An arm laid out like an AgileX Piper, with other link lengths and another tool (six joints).
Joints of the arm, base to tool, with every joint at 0 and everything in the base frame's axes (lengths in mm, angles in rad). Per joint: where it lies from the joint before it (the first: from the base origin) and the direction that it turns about. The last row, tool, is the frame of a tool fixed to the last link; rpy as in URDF.
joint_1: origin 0 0 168.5 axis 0 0 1
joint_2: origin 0 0 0 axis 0 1 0
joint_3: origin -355.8 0 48.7 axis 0 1 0
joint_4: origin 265.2 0 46.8 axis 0.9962 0 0.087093
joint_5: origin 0 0 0 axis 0 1 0
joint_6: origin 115.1 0 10.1 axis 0.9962 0 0.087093
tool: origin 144.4 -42 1.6 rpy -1.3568 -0.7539 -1.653
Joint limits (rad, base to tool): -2.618..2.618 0..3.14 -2.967..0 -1.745..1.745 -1.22..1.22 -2.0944..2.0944
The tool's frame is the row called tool.
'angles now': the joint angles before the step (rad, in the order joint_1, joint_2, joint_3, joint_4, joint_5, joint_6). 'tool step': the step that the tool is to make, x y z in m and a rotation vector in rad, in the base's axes. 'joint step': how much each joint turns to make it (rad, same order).
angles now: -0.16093 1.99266 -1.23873 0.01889 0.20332 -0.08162
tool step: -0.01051 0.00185 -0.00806 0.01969 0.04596 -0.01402
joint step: -0.00044 -0.00001 0.00000 0.00004 0.04846 0.01830
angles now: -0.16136 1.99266 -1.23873 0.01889 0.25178 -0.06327
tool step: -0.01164 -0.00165 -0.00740 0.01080 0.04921 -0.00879
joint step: -0.00678 -0.00001 0.00000 0.00000 0.05032 0.00340
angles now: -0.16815 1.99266 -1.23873 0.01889 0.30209 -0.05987
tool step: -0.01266 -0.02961 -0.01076 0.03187 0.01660 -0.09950
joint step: -0.05800 0.01572 0.00002 0.00000 0.00650 0.05010
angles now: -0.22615 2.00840 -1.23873 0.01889 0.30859 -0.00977
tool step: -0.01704 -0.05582 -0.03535 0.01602 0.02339 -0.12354
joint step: -0.10500 0.07446 0.00001 -0.00591 -0.04771 0.02592
